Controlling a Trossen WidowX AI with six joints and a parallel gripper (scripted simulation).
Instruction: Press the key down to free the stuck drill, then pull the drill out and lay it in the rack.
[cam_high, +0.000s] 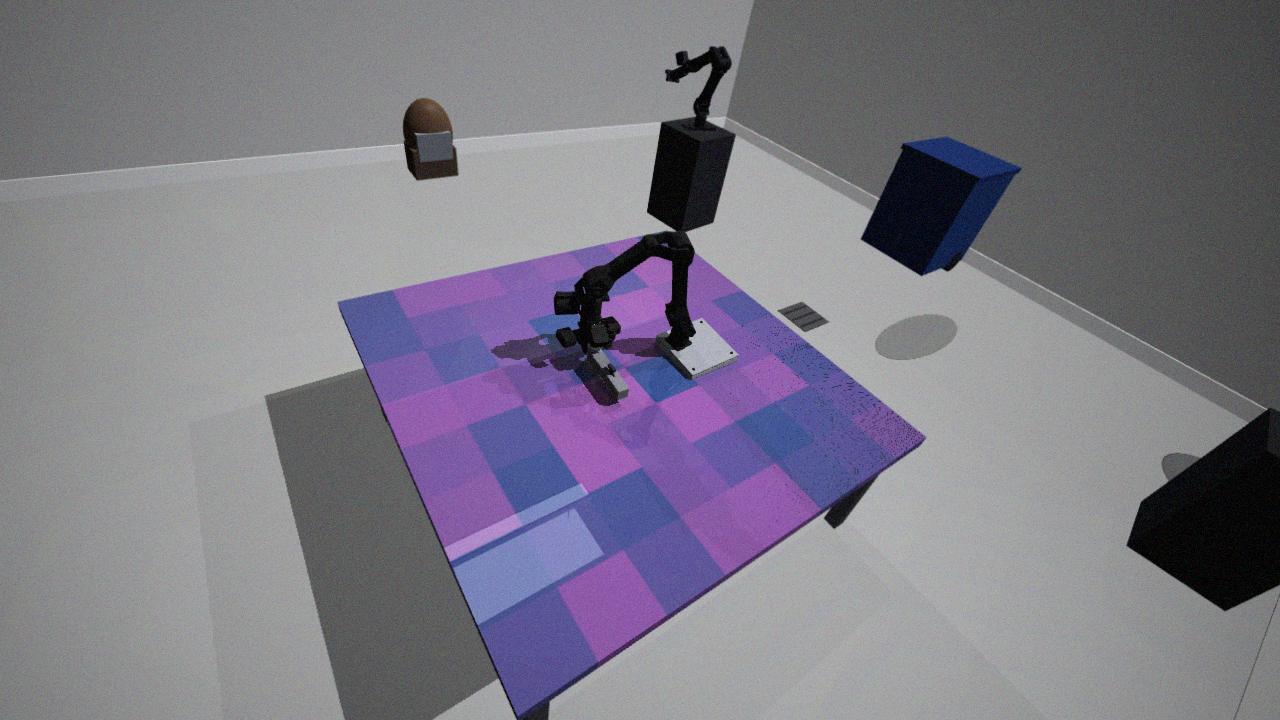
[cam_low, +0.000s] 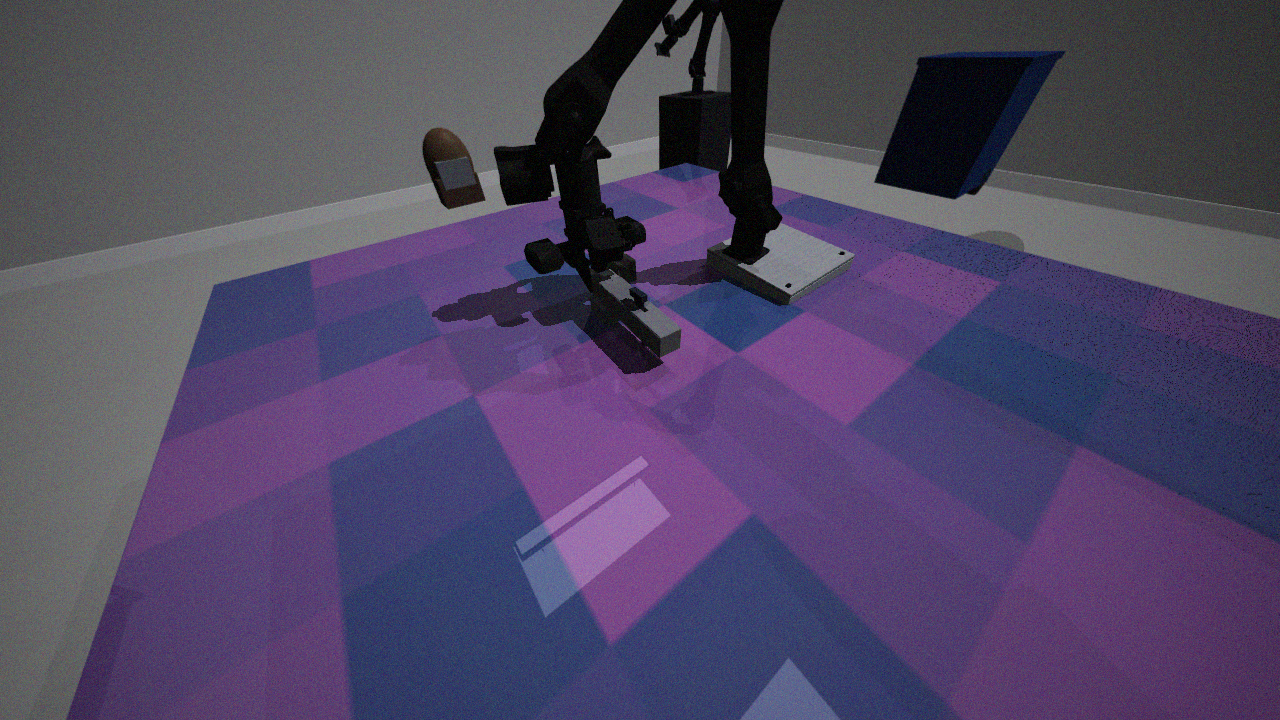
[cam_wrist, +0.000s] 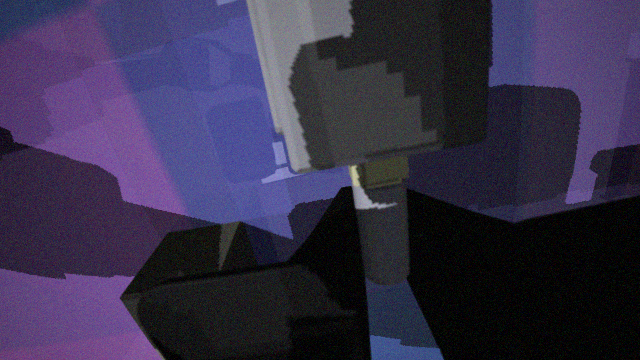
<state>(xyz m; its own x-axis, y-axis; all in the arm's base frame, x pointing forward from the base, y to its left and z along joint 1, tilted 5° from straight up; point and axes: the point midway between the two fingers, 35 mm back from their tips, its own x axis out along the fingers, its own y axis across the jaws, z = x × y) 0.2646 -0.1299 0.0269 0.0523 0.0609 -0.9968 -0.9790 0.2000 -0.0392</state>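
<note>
Right now the drill is 10 mm ahead of my gripper tip, 50 mm to the left of it and 30 mm above it. From my gripper tip the other things lie so: dark key 30 mm ahead, 140 mm to the left, 30 mm above; grey block 20 mm ahead, 120 mm to the left, 20 mm above; grey rack 80 mm behind, 30 mm to the right.
</note>
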